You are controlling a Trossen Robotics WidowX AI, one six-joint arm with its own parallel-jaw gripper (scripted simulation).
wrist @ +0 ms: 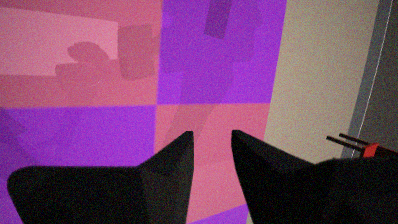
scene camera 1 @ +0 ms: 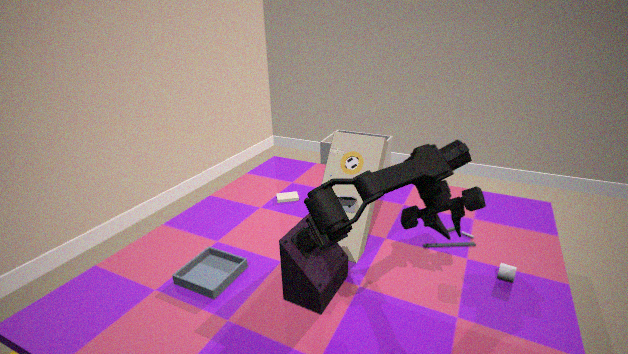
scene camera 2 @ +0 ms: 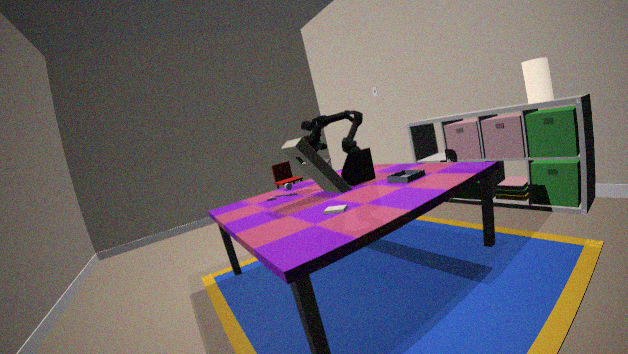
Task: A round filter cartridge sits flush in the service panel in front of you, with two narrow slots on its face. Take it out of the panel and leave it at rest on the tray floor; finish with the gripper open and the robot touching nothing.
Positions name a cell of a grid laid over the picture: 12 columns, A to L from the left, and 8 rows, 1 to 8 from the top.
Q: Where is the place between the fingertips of the gripper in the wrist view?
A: G5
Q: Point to a beige service panel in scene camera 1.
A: H4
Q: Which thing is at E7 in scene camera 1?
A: A grey tray.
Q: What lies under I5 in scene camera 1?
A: The gripper.
